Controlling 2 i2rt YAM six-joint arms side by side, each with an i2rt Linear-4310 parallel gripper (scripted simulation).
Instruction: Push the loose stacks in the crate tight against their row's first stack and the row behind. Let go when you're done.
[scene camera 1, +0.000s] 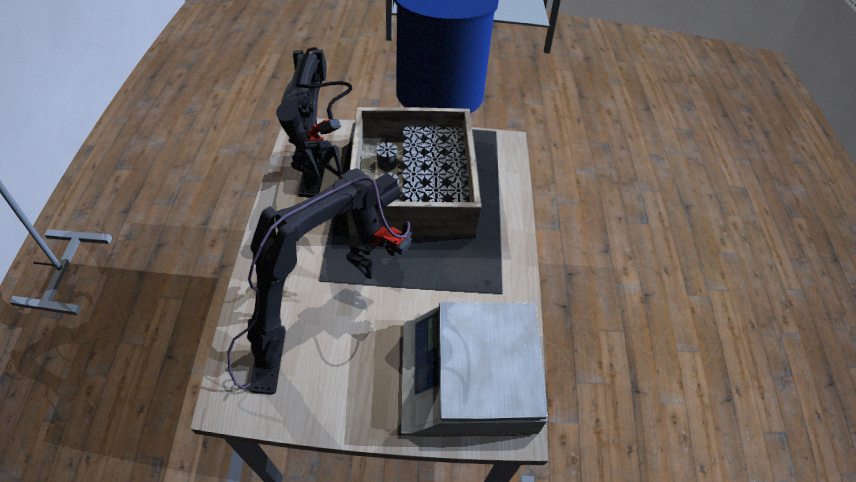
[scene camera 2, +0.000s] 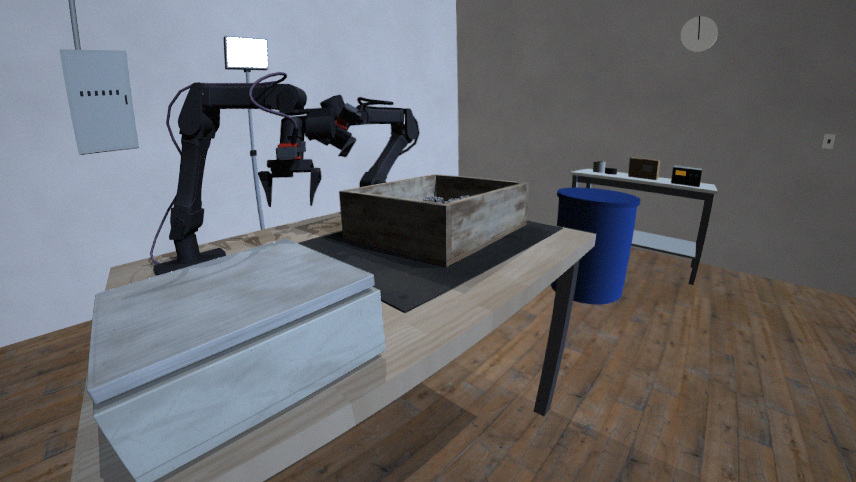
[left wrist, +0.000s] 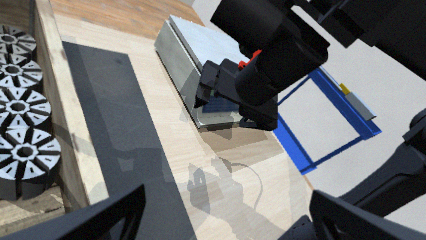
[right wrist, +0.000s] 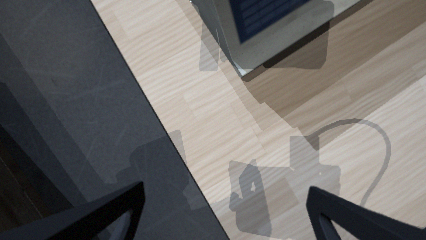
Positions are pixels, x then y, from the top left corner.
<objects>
dark mat: scene camera 1 450, 264; scene camera 2; left wrist 127, 145; right wrist
same spot on dark mat: (right wrist: 83, 127) = (scene camera 2: 367, 264)
</objects>
